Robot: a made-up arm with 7 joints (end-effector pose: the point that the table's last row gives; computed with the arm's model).
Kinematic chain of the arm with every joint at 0, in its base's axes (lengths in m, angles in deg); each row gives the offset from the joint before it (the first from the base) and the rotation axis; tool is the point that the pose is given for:
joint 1: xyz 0 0 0.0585 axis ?
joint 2: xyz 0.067 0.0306 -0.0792 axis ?
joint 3: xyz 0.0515 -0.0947 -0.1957 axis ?
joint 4: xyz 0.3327 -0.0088 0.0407 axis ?
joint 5: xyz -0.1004 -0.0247 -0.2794 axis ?
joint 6: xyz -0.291 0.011 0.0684 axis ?
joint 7: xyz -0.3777 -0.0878 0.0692 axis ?
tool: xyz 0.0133 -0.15 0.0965
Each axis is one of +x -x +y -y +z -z.
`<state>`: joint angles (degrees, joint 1 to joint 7).
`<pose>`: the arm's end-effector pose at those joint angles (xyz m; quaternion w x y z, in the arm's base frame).
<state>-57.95 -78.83 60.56 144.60 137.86 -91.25 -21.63</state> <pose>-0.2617 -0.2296 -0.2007 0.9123 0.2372 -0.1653 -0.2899</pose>
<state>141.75 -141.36 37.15 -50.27 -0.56 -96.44 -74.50</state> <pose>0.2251 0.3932 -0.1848 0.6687 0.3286 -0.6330 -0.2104</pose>
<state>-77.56 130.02 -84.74 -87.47 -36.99 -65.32 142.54</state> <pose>-0.1974 0.2822 0.8246 0.5983 -0.2556 -0.7440 -0.1526</pose>
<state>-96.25 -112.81 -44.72 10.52 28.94 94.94 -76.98</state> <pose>0.1240 0.1836 0.2724 0.0332 0.5254 0.0854 -0.8459</pose>
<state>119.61 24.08 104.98 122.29 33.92 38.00 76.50</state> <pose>0.8214 0.1120 0.3550 0.2730 -0.4781 0.4897 -0.6761</pose>
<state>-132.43 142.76 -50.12 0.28 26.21 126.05 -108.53</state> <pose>0.1483 0.1200 -0.0260 0.1365 0.0197 -0.2678 0.9535</pose>
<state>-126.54 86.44 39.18 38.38 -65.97 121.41 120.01</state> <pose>0.2778 -1.2011 -0.2847 0.4689 -0.2152 0.7074 -0.4831</pose>
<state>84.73 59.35 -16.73 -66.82 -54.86 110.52 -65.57</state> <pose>-0.9847 0.1696 -0.4263 0.3032 0.6907 0.4168 0.5073</pose>
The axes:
joint 1: +z
joint 2: +x
joint 3: -y
joint 4: +z
joint 5: +y
joint 6: +x
joint 7: -y

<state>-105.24 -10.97 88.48 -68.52 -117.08 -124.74 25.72</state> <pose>-0.2508 -1.0435 0.3587 0.8893 0.0145 -0.1180 0.4415</pose>
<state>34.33 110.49 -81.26 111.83 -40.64 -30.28 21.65</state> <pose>-0.8870 0.9473 -0.4419 0.1595 -0.9818 0.0064 -0.1025</pose>
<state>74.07 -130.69 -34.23 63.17 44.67 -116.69 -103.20</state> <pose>-0.1772 0.4474 0.1984 0.4996 0.5747 0.3633 0.5368</pose>
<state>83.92 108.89 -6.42 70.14 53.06 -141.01 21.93</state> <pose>0.0099 0.0838 -0.4838 0.2857 0.2166 -0.8419 0.4034</pose>
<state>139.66 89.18 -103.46 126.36 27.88 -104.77 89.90</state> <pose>-0.8328 -0.4712 -0.7330 0.0087 0.8741 0.3111 -0.3729</pose>
